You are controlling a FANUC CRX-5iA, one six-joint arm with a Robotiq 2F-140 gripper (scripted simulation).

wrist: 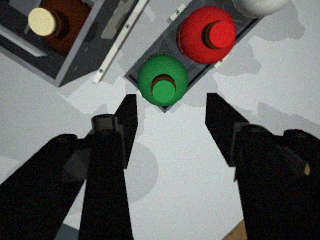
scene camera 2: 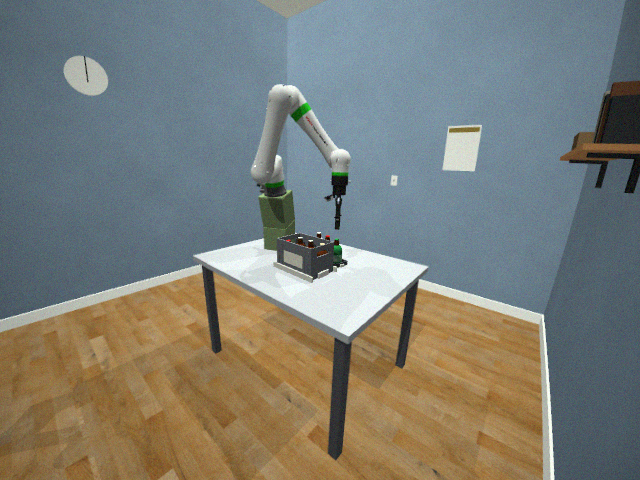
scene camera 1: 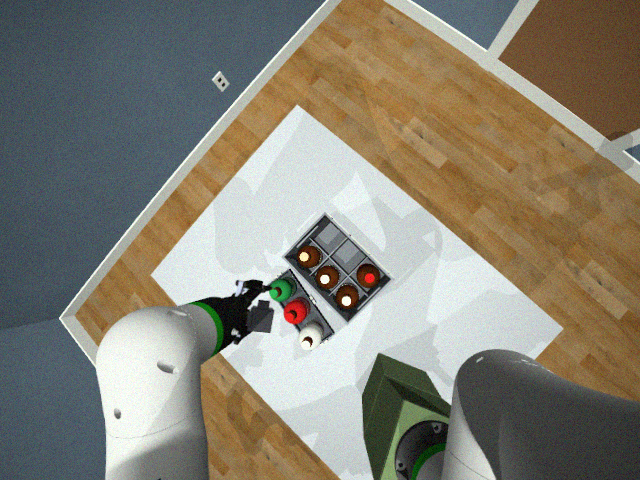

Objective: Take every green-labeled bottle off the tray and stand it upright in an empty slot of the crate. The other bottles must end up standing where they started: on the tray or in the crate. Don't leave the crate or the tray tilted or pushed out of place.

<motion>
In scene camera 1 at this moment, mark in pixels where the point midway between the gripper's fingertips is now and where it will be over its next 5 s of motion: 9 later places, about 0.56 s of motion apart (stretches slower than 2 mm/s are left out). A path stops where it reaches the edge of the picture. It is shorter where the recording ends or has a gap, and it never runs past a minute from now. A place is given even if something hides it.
My gripper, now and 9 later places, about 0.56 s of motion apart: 265,298; 266,298; 268,296; 270,295; 270,295; 271,295; 273,294; 275,293; 276,292; 275,293
</motion>
